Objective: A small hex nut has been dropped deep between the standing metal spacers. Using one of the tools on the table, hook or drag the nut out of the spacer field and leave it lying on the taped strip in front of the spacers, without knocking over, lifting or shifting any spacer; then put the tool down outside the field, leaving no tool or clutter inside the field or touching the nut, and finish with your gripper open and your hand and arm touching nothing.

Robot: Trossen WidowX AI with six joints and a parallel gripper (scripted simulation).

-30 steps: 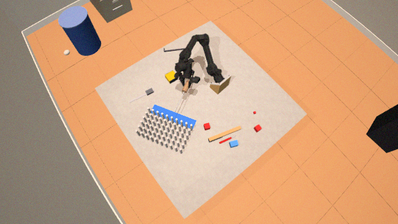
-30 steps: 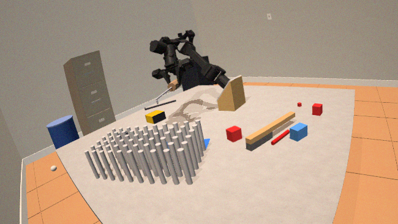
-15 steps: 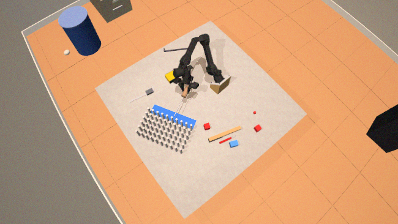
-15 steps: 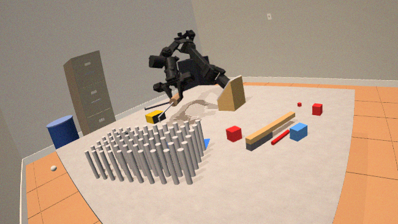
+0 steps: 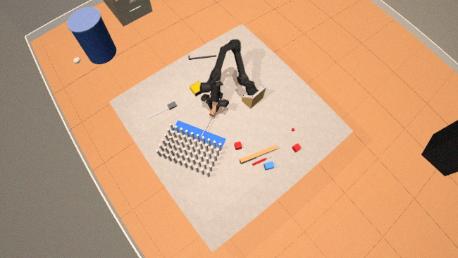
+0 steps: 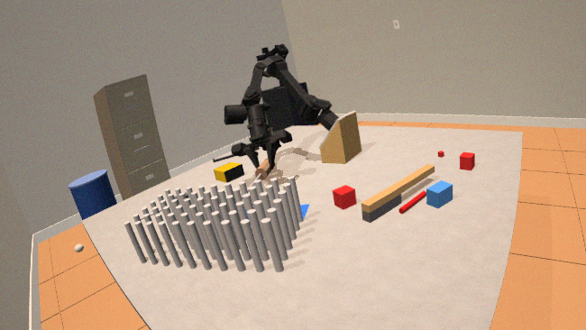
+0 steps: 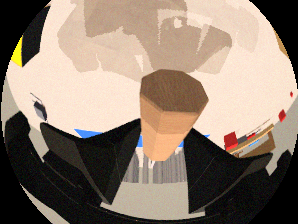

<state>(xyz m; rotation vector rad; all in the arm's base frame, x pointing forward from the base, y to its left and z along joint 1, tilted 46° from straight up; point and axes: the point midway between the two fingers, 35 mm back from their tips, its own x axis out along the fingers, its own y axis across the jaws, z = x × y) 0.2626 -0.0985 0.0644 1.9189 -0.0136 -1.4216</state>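
The blue taped strip is 180 mm ahead of my gripper tip, 40 mm to the left of it and 60 mm below it. The rest, counted from my gripper tip: red stick 20 mm behind, 480 mm to the left, 50 mm below; blue cube 530 mm to the left, 40 mm below.
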